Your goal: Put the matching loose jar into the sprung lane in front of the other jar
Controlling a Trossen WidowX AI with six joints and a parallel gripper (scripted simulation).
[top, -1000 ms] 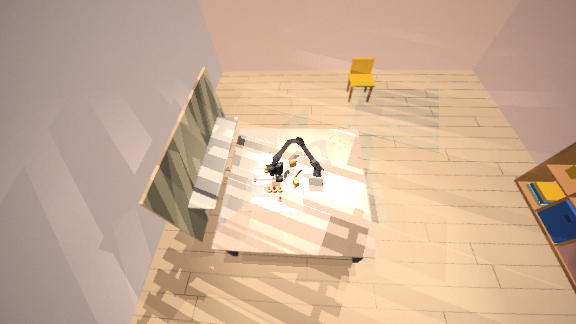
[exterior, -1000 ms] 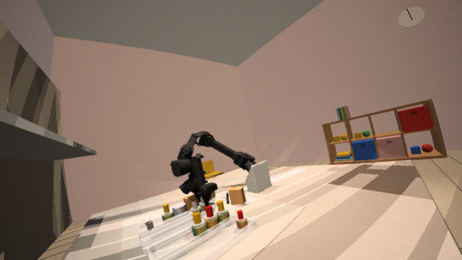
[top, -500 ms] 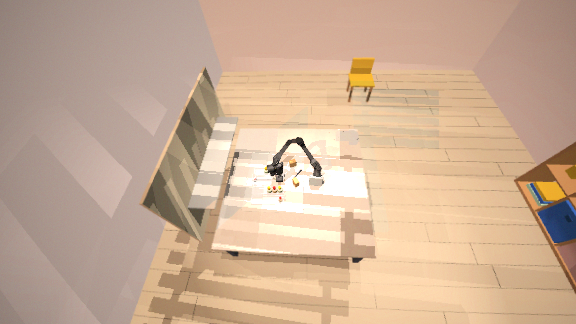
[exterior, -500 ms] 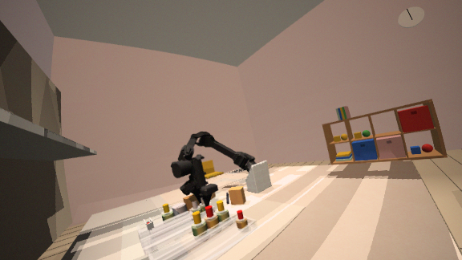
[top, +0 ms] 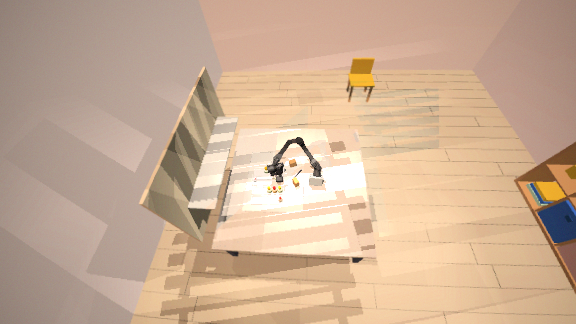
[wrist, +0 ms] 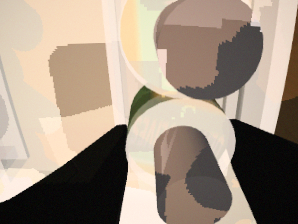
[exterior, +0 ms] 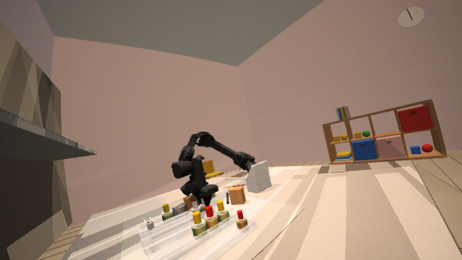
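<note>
The dark stick is 150 mm behind my gripper tip, 60 mm to the right of it and 20 mm below it. From my gripper tip the other things lie so: clear rack (140 mm ahead, 50 mm to the left, 10 mm below).
</note>
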